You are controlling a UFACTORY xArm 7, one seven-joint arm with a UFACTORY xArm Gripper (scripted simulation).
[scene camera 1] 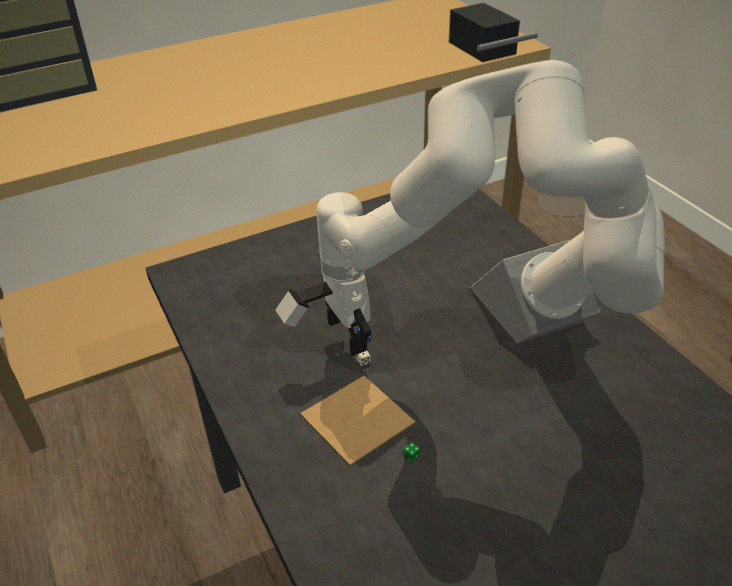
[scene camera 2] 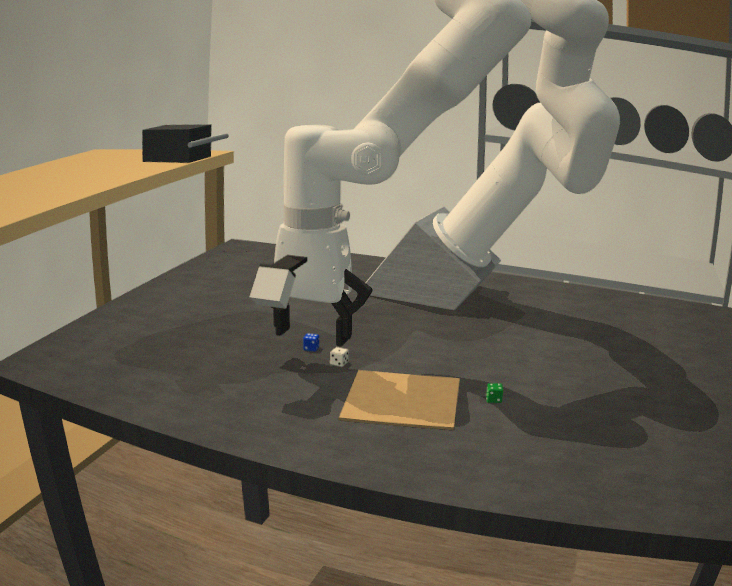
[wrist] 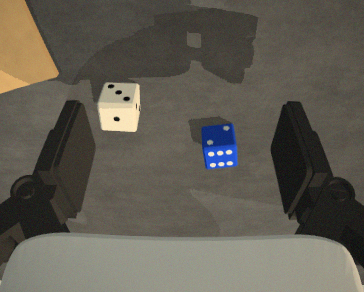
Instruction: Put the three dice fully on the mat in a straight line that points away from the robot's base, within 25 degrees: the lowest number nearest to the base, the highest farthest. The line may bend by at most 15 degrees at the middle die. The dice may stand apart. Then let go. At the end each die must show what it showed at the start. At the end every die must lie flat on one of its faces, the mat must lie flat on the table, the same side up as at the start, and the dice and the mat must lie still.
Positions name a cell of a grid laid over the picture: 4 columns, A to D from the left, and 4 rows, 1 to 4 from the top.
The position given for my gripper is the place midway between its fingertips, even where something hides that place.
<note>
I see my gripper (scene camera 2: B3), a white die (wrist: B2) and a blue die (wrist: C3).
My gripper also shows in scene camera 1 (scene camera 1: B3).
</note>
